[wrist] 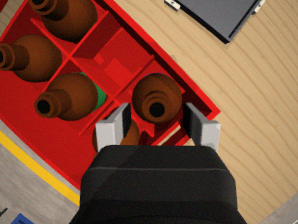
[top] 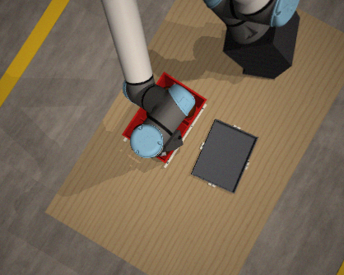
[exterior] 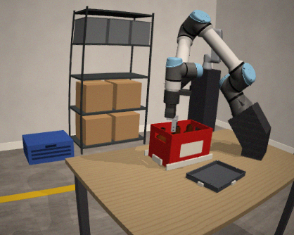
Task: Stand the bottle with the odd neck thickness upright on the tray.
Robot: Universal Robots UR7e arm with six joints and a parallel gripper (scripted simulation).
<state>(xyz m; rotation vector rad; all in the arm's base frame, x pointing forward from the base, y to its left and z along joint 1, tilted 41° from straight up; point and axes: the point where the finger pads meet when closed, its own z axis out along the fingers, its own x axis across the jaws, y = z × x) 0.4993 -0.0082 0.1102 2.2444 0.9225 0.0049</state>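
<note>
The red crate is 100 mm behind my hand, 40 mm to the right of it and 110 mm below it. Also, from my hand: dark grey tray (90 mm behind, 240 mm to the left, 190 mm below).
</note>
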